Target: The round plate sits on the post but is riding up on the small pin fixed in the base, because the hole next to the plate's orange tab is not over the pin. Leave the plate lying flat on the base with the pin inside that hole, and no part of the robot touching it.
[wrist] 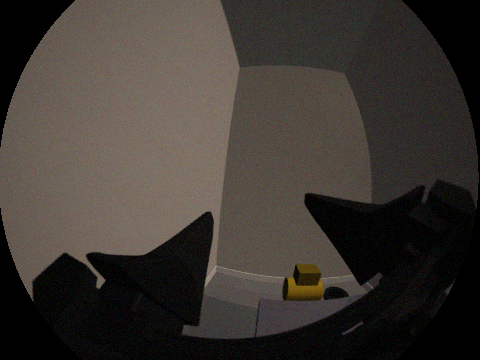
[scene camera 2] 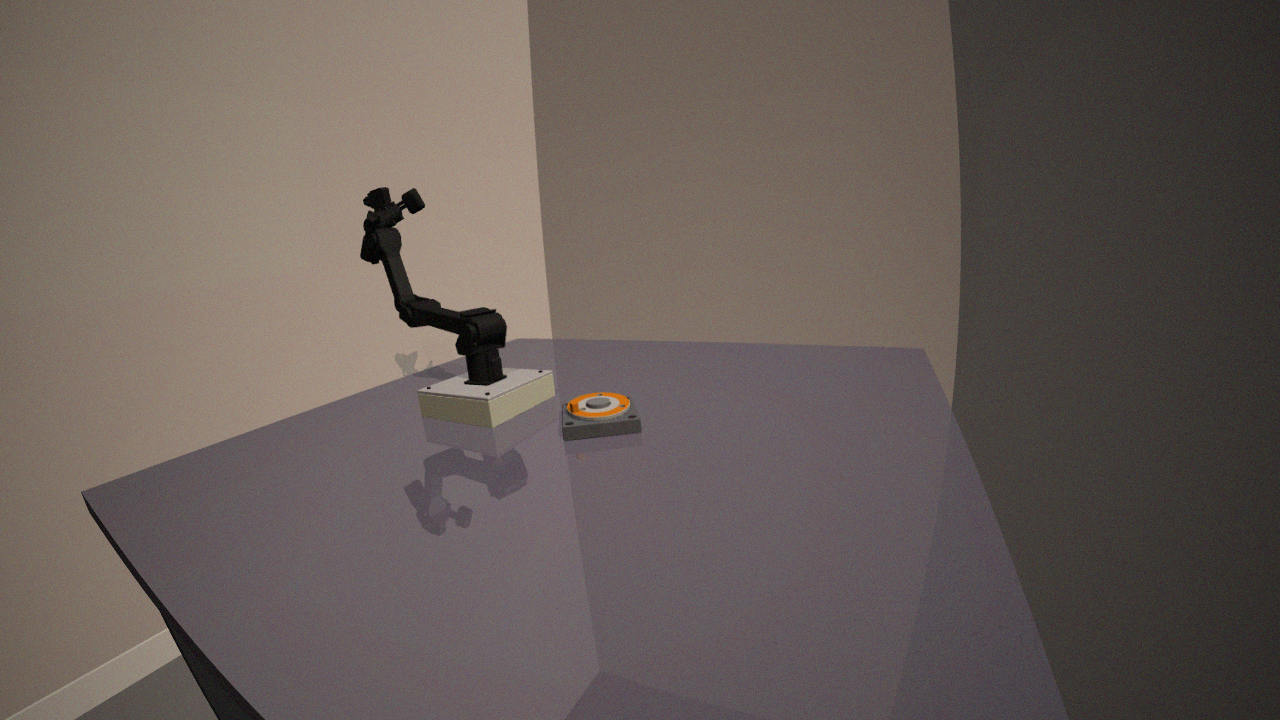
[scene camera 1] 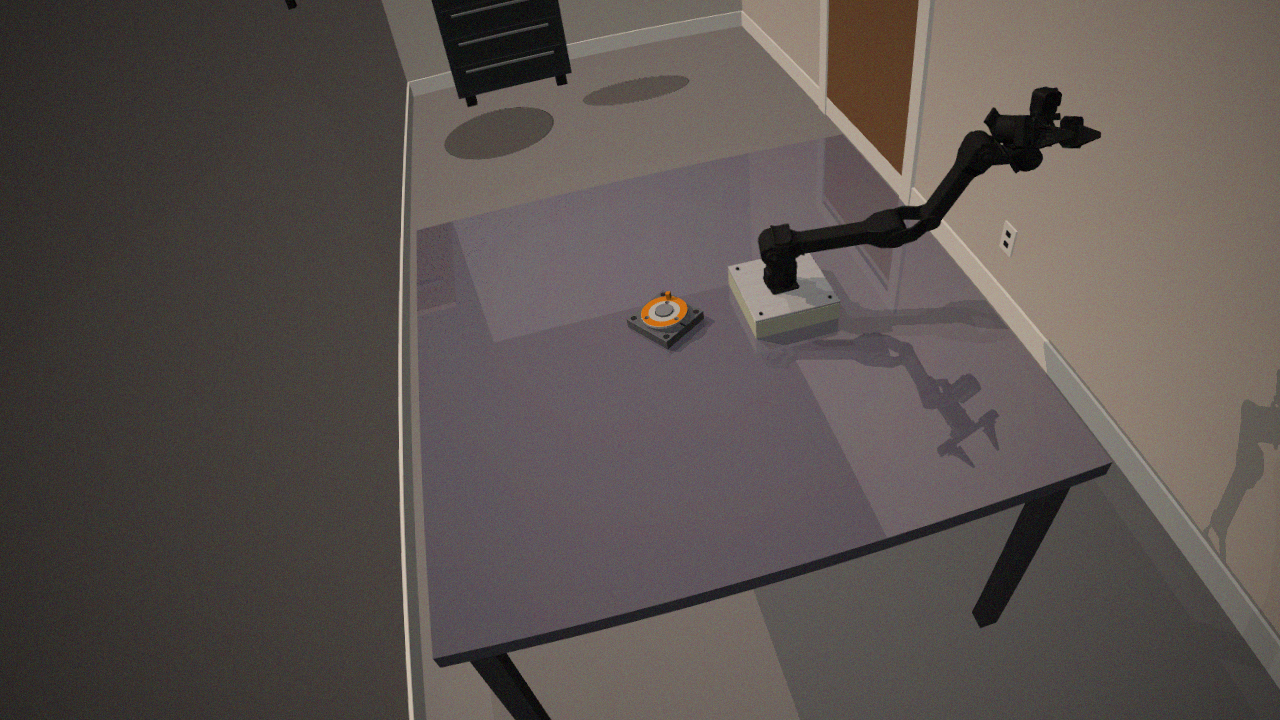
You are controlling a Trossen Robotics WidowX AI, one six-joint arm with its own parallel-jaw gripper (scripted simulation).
Path:
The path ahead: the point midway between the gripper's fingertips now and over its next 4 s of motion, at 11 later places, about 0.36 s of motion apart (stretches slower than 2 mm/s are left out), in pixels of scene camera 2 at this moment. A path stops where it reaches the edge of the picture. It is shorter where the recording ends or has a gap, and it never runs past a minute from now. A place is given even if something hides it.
My gripper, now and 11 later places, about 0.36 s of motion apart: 409, 202; 419, 152; 451, 81; 508, 38; 579, 68; 626, 200; 595, 356; 579, 391; 578, 408; 573, 408; 570, 407; 568, 404

